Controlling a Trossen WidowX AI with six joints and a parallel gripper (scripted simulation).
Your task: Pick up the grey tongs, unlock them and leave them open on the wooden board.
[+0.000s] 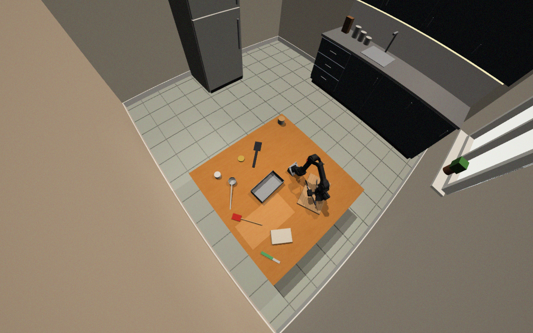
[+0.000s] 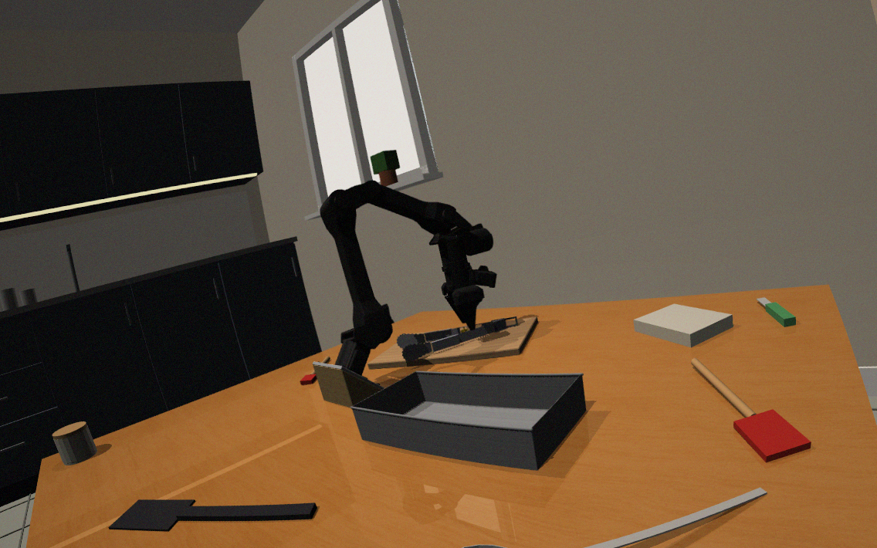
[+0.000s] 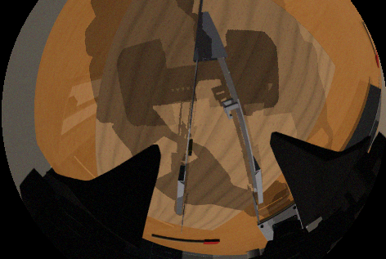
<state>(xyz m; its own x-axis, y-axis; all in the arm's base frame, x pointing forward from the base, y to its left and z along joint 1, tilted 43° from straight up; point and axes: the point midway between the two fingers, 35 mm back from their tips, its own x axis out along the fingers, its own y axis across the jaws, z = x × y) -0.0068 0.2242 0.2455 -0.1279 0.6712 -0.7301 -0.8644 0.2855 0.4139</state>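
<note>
Now: gripper tip 40 mm above the wooden board, 30 mm past it and 20 mm to the left of it. Round my gripper tip: red spatula: 690 mm ahead, 160 mm to the right, 40 mm below; grey roasting tin: 340 mm ahead, 320 mm to the right, 20 mm below; white block: 480 mm ahead, 140 mm to the left, 30 mm below.
</note>
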